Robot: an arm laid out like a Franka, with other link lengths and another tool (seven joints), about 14 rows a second.
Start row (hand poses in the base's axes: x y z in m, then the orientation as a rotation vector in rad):
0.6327, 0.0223, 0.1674, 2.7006, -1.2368, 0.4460
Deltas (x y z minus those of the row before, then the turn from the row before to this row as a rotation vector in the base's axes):
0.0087, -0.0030, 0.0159, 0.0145, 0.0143, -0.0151
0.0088, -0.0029, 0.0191, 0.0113, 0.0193, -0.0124
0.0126, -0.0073, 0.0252, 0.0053, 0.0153, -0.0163
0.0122, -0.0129, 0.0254, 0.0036, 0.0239, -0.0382
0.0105, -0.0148, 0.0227, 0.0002, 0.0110, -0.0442
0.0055, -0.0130, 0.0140, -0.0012, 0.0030, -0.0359
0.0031, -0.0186, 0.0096, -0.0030, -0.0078, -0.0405
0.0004, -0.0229, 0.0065, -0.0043, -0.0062, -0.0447
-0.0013, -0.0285, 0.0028, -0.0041, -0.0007, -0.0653
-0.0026, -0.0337, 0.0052, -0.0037, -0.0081, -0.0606
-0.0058, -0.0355, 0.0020, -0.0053, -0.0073, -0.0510
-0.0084, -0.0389, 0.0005, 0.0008, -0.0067, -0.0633
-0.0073, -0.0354, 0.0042, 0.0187, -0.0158, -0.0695
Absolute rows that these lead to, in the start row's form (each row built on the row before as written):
0.6414, 0.0193, 0.1833, 2.6997, -1.2607, 0.4167
0.6502, 0.0164, 0.2024, 2.6971, -1.2779, 0.3823
0.6628, 0.0091, 0.2276, 2.6869, -1.2978, 0.3562
0.6750, -0.0038, 0.2530, 2.6569, -1.3423, 0.3166
0.6855, -0.0186, 0.2757, 2.6210, -1.3956, 0.2960
0.6910, -0.0316, 0.2897, 2.5912, -1.4393, 0.2881
0.6941, -0.0502, 0.2993, 2.5580, -1.4908, 0.2951
0.6945, -0.0731, 0.3058, 2.5189, -1.5455, 0.3002
0.6932, -0.1016, 0.3086, 2.4595, -1.6218, 0.2949
0.6906, -0.1353, 0.3138, 2.4043, -1.6938, 0.2992
0.6848, -0.1708, 0.3158, 2.3549, -1.7521, 0.3049
0.6764, -0.2097, 0.3163, 2.2961, -1.8258, 0.3028
0.6691, -0.2451, 0.3205, 2.2427, -1.9191, 0.2953

